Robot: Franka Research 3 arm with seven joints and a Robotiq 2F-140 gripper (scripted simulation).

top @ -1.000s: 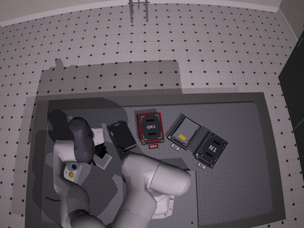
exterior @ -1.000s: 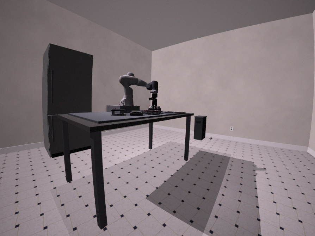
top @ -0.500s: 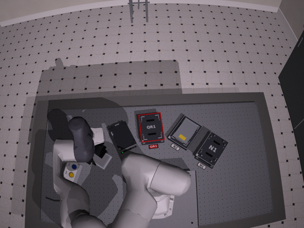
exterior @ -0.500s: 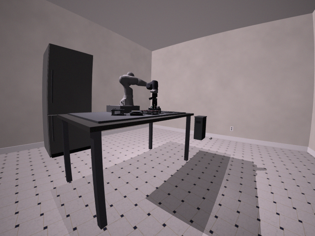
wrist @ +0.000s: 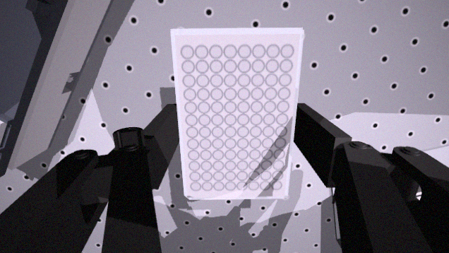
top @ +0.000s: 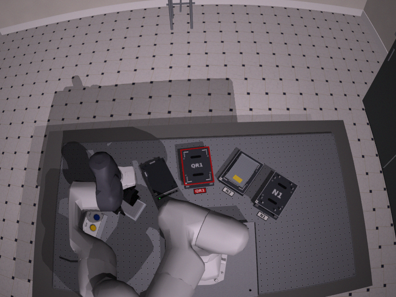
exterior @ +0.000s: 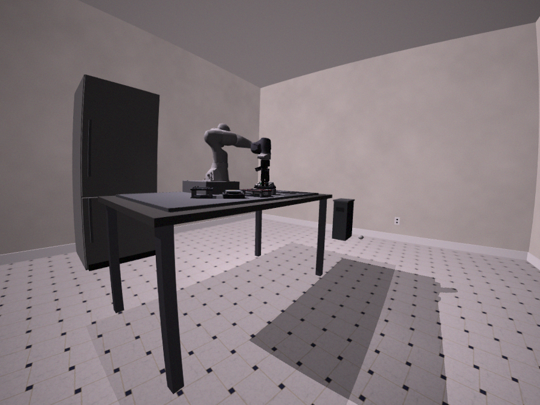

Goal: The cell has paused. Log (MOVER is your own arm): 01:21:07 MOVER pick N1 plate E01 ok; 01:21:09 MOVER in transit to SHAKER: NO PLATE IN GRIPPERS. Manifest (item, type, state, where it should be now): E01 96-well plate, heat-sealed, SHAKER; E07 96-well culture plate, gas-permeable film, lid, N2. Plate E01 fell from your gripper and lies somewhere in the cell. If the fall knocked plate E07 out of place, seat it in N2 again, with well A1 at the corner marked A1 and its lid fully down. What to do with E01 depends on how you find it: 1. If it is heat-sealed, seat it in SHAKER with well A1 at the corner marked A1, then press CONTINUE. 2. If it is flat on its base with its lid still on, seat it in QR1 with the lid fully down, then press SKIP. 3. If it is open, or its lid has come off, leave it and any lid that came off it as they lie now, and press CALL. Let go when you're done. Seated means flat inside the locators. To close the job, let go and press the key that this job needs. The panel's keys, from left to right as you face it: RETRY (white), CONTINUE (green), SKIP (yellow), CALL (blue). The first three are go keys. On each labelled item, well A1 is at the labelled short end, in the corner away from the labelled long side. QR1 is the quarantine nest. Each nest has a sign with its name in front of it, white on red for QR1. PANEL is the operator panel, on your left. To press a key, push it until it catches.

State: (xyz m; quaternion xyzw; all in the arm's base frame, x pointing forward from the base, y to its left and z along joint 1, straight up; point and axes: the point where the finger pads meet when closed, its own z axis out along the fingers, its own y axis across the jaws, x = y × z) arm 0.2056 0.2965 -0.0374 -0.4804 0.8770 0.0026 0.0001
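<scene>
Right now the blue key is 7 cm behind my hand, 13 cm to the left of it and 2 cm above it. From my hand the other things lie so: plate E01: 2 cm below; then yellow key: 12 cm behind, 14 cm to the left, 2 cm above; then green continue key: 17 cm behind, 16 cm to the left, 2 cm above.
</scene>
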